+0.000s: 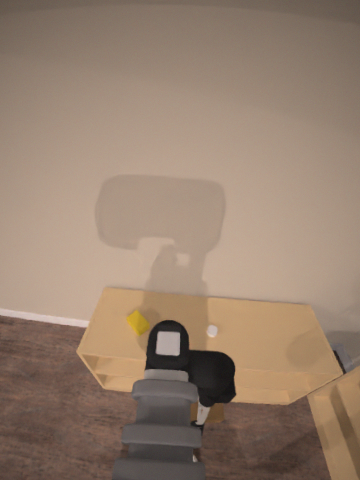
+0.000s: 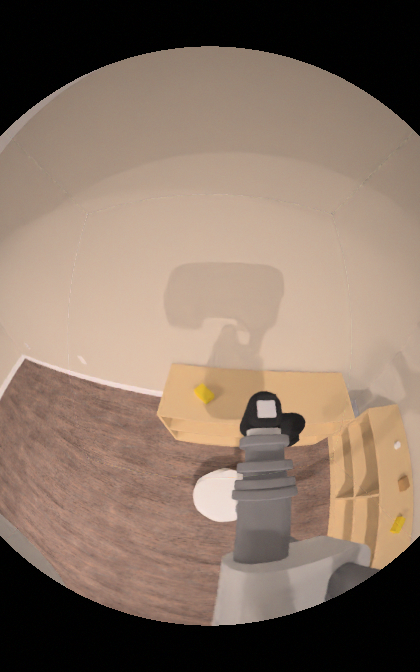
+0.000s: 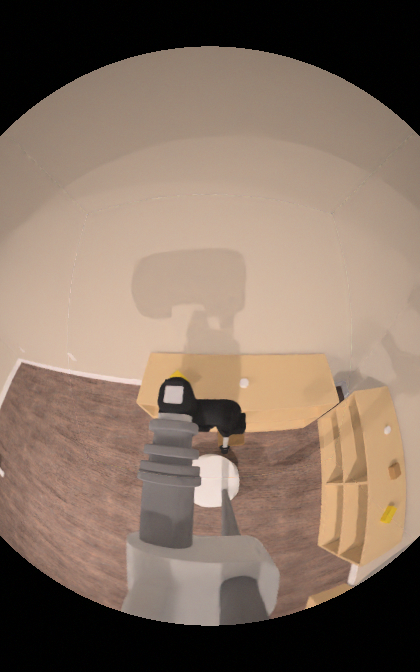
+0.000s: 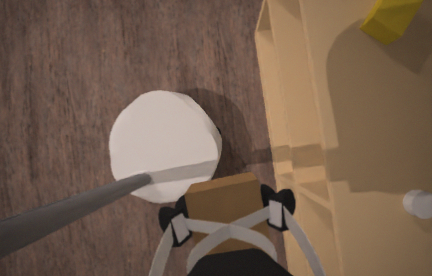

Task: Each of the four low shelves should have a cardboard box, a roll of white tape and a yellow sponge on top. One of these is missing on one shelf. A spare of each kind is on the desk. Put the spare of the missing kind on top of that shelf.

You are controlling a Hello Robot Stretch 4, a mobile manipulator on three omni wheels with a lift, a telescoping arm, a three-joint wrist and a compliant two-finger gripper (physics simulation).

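Frame: origin at the robot's base, x right, y back, z down, level; centimetres.
Seen in the pictures: gripper, fingertip midpoint: (image 1: 196, 409) (image 4: 226, 204); robot's base at its link origin: (image 4: 172, 146).
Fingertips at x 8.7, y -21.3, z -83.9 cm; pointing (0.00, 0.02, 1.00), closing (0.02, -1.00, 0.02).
Pixels of each thing's top centre, then the offset from my fingertips to it.
- brown cardboard box at its top centre: (image 4: 232, 241) (image 1: 205, 405) dy -0.1, dx +2.0, dz -4.5 cm
- yellow sponge at its top centre: (image 4: 400, 4) (image 1: 137, 320) dy -36.7, dx -25.2, dz +21.1 cm
- white tape at its top centre: (image 4: 425, 205) (image 1: 212, 329) dy -35.3, dx +11.8, dz +23.2 cm
My gripper (image 4: 226, 204) is shut on a brown cardboard box (image 4: 225, 202) (image 1: 216, 413) (image 3: 237, 439), with one fingertip at each side of it. The box hangs over the floor in front of the near low shelf (image 1: 270, 325) (image 2: 310, 390) (image 3: 290, 370) (image 4: 380, 125). On that shelf's top lie a yellow sponge (image 1: 138, 322) (image 2: 204, 393) (image 3: 178, 374) (image 4: 392, 20) at the left and a roll of white tape (image 1: 212, 331) (image 3: 244, 383) (image 4: 419, 204) near the middle. No box shows on that top. The arm hides part of it.
A second low shelf (image 2: 390, 425) (image 3: 377, 405) stands at the right, with white tape (image 2: 397, 444) (image 3: 387, 429), a cardboard box (image 2: 403, 483) (image 3: 395, 470) and a yellow sponge (image 2: 397, 524) (image 3: 388, 514) on top. The robot's round white base (image 2: 217, 495) (image 3: 215, 480) (image 4: 160, 135) is beside the held box. A wall rises behind.
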